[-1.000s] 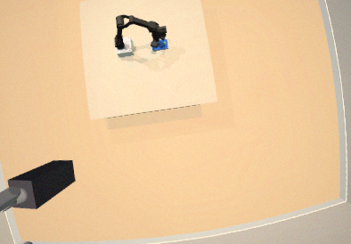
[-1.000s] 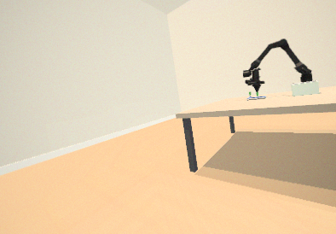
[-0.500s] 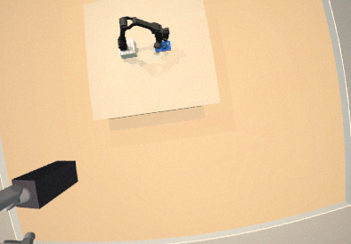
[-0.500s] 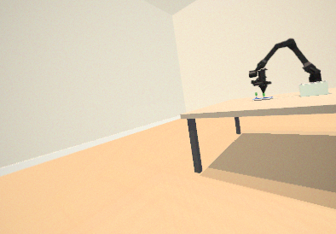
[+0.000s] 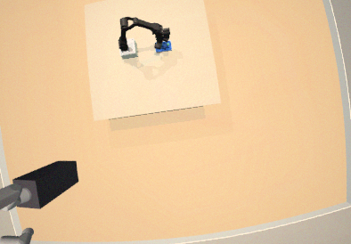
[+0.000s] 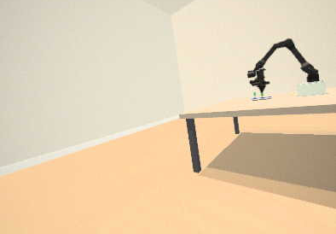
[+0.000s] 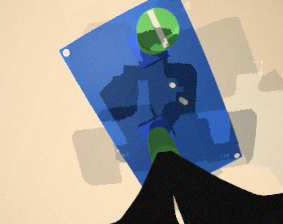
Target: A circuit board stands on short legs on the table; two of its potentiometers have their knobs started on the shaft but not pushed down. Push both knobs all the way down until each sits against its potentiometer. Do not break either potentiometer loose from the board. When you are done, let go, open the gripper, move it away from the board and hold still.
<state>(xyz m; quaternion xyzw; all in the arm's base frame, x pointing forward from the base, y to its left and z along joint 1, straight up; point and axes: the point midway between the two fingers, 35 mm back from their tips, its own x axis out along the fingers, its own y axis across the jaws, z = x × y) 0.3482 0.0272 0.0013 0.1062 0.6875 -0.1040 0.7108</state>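
The green knob lies 20 mm below my gripper tip.
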